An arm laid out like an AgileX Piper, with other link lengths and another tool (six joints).
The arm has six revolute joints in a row. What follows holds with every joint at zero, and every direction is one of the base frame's.
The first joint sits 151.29 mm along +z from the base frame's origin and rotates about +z.
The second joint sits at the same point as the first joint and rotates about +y.
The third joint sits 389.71 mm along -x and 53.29 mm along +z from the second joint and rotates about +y.
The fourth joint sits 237.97 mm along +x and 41.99 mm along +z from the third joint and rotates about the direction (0.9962, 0, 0.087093).
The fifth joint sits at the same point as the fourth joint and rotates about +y.
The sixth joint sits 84.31 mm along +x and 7.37 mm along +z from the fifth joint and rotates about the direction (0.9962, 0, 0.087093).
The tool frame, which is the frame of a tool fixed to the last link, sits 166.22 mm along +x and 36 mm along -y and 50.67 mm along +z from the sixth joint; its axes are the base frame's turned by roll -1.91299, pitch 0.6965 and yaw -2.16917 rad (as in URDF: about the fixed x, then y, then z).
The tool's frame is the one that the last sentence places.
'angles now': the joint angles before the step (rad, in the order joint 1, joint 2, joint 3, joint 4, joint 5, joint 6). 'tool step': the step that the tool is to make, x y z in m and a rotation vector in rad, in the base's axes. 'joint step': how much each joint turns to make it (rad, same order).
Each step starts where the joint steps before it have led.
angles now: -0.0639, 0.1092, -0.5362, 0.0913, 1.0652, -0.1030
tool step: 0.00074, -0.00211, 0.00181, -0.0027, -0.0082, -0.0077
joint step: 0.0000, 0.0000, 0.0011, -0.0084, -0.0099, 0.0055
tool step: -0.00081, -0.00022, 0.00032, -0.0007, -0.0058, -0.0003
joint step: 0.0009, -0.0059, 0.0000, -0.0014, 0.0000, 0.0010
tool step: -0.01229, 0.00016, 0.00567, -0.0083, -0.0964, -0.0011
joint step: 0.0008, -0.0928, 0.0000, -0.0029, -0.0040, 0.0000
